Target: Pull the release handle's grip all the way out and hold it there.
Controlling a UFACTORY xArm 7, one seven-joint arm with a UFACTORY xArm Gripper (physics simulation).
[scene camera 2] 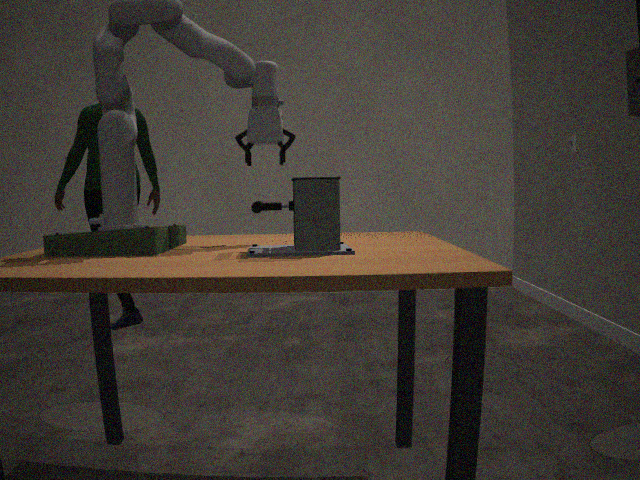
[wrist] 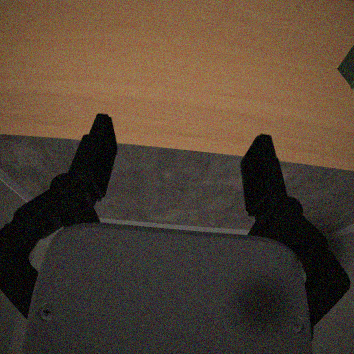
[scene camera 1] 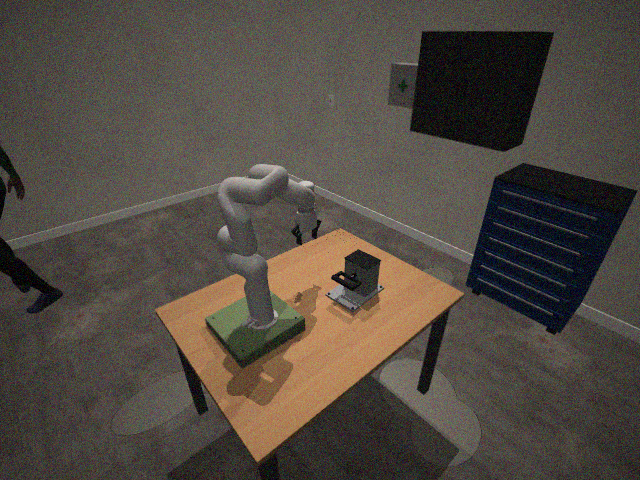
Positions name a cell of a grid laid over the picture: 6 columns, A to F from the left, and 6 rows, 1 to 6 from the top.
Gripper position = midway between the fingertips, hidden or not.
In view: the gripper (scene camera 2: C3).
The gripper shows as well in the wrist view (wrist: D3).
